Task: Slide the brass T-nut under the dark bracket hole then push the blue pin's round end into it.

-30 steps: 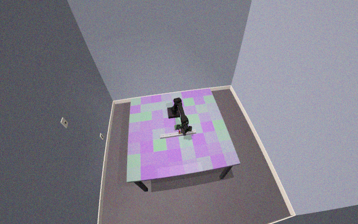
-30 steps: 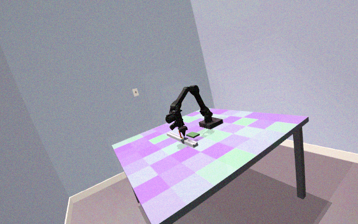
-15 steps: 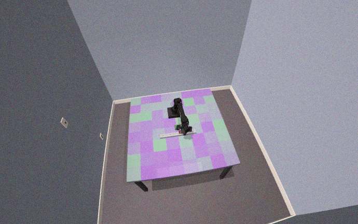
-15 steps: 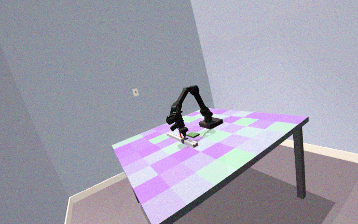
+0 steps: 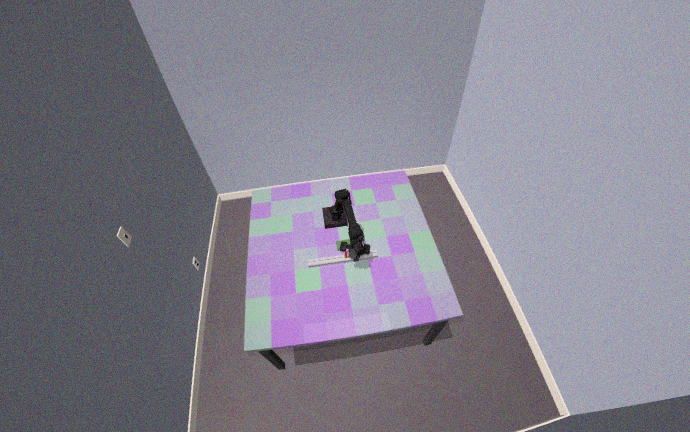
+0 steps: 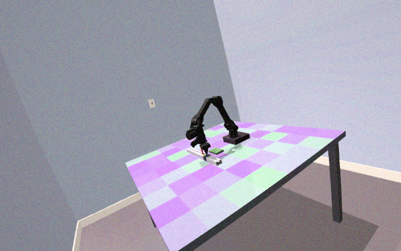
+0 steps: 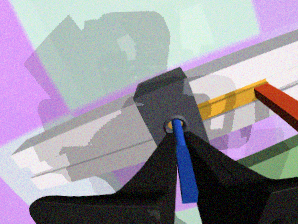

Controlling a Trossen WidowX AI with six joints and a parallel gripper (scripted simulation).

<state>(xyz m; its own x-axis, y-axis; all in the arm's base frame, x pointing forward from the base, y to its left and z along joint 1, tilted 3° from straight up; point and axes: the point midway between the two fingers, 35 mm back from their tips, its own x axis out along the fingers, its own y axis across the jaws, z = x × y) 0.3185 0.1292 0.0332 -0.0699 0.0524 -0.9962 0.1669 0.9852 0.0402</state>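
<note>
The blue pin is right at my gripper tip. From my gripper tip the other things lie so: green tray: 120 mm behind, 50 mm to the right, 40 mm below.
</note>
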